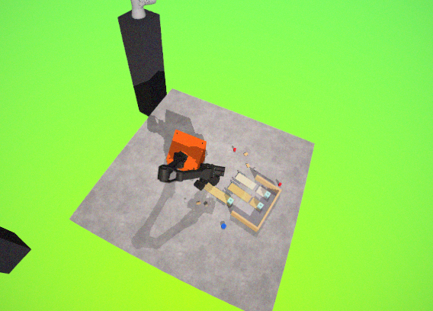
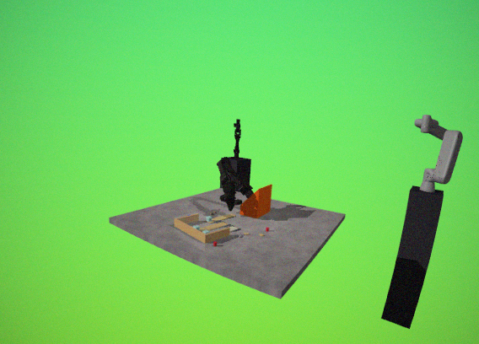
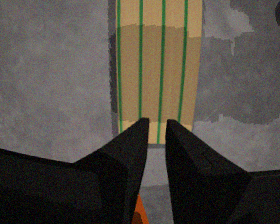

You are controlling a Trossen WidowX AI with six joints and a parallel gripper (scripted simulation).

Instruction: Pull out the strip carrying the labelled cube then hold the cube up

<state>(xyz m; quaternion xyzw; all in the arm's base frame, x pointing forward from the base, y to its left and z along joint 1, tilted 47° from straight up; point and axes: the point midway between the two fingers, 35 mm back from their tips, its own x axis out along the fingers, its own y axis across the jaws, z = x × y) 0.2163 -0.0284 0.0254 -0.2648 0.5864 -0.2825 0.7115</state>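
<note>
The cross-hatched strip lies 22 cm ahead of my gripper tip, 8 cm to the left of it and 4 cm below it. Round my gripper tip: blue piece 24 cm ahead, 18 cm to the right, 4 cm below.
</note>
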